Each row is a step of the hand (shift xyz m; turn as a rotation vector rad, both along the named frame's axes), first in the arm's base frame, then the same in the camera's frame.
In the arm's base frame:
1: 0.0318 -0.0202 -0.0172 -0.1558 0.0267 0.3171
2: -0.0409 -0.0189 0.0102 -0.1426 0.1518 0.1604
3: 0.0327 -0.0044 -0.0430 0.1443 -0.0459 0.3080
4: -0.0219 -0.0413 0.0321 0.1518 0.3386 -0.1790
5: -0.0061 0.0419 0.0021 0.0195 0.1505 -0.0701
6: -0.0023 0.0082 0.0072 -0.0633 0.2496 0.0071
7: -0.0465 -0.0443 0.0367 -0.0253 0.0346 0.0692
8: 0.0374 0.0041 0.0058 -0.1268 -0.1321 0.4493
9: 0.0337 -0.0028 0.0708 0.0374 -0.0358 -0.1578
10: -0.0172 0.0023 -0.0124 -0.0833 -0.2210 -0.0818
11: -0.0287 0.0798 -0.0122 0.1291 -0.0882 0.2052
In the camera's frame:
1: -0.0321 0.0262 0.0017 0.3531 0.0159 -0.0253
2: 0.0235 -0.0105 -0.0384 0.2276 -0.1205 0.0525
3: -0.0529 0.0059 0.0101 0.2057 0.2534 0.1062
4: 0.0314 0.0253 -0.0399 -0.1705 -0.1897 0.3235
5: 0.0111 -0.0294 0.0284 -0.0469 -0.1116 0.1153
6: 0.0087 -0.0036 0.0060 0.0728 -0.1952 0.1515
7: 0.0455 0.0131 -0.0569 0.0779 -0.0090 0.0218
8: -0.0101 0.0243 0.0275 0.4333 0.1906 -0.1062
9: 0.0483 0.0537 0.0307 -0.1622 -0.0199 -0.0297
10: -0.0034 -0.0179 -0.0111 -0.0724 0.0500 -0.2339
11: 0.0140 -0.0741 0.0407 0.1139 0.2265 0.0476

